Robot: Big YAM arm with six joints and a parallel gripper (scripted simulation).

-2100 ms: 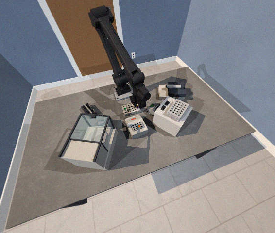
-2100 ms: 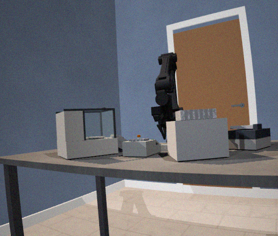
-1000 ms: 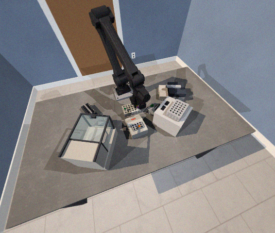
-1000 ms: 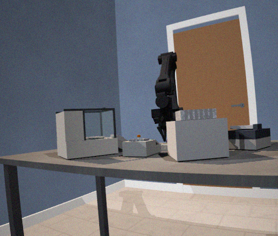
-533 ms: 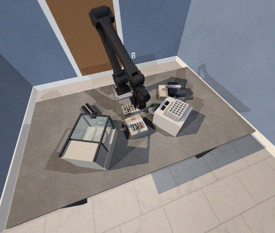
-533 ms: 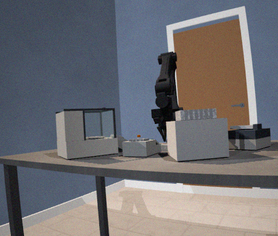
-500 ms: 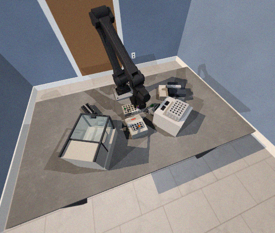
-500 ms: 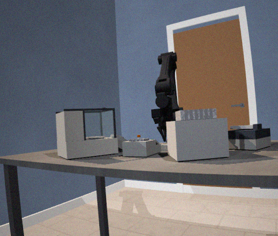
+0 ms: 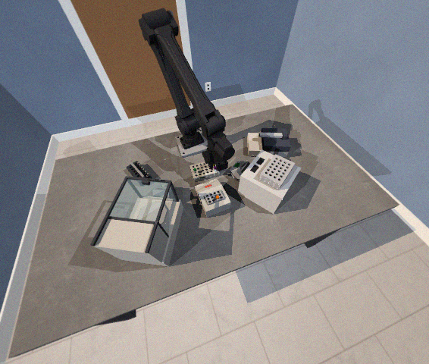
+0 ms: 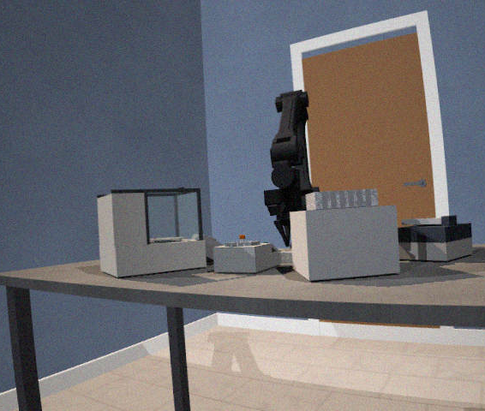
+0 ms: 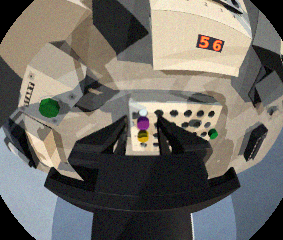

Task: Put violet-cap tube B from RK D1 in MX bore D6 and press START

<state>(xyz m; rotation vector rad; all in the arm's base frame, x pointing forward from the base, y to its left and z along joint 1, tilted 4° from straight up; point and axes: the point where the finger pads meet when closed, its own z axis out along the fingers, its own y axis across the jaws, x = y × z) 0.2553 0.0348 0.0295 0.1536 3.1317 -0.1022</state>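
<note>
Now: the tube B 2 cm below my hand. The rest, counted from my hand: yellow-capped tube: 2 cm below, 2 cm behind; tube rack RK: 5 cm to the right, 3 cm below, 3 cm behind; green-capped tube: 9 cm to the right, 3 cm behind, 2 cm below.
</note>
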